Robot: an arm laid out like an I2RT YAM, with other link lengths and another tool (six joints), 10 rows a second.
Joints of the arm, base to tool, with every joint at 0 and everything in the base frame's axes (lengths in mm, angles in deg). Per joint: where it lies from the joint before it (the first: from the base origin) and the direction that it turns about. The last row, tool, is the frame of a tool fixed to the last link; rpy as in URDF.
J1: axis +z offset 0 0 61.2
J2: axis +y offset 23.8 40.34 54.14
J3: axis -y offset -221.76 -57.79 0
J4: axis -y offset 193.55 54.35 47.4
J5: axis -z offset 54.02 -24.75 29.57
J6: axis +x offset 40.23 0 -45.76
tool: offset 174 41 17 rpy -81.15 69.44 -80.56
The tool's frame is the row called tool.
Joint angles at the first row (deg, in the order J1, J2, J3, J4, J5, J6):
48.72, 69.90, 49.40, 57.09, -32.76, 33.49
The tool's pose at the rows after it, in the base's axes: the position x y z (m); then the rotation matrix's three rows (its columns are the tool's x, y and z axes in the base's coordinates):
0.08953, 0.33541, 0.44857; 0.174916, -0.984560, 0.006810; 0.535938, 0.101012, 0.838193; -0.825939, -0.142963, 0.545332
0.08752, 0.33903, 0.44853; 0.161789, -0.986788, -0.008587; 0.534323, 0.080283, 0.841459; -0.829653, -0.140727, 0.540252
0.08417, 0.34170, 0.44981; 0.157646, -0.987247, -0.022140; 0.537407, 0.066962, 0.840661; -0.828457, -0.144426, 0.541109
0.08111, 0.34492, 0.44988; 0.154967, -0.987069, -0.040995; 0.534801, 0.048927, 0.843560; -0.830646, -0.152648, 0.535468
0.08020, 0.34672, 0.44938; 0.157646, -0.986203, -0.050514; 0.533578, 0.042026, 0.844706; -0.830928, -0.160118, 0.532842
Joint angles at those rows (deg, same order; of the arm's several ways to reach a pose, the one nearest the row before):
49.12, 70.95, 50.48, 57.15, -33.72, 33.29
49.53, 71.91, 51.40, 57.07, -34.38, 33.72
50.22, 72.56, 52.14, 57.13, -34.53, 33.66
50.57, 73.37, 53.14, 56.89, -35.39, 33.56
50.63, 73.95, 53.61, 57.04, -35.90, 33.37

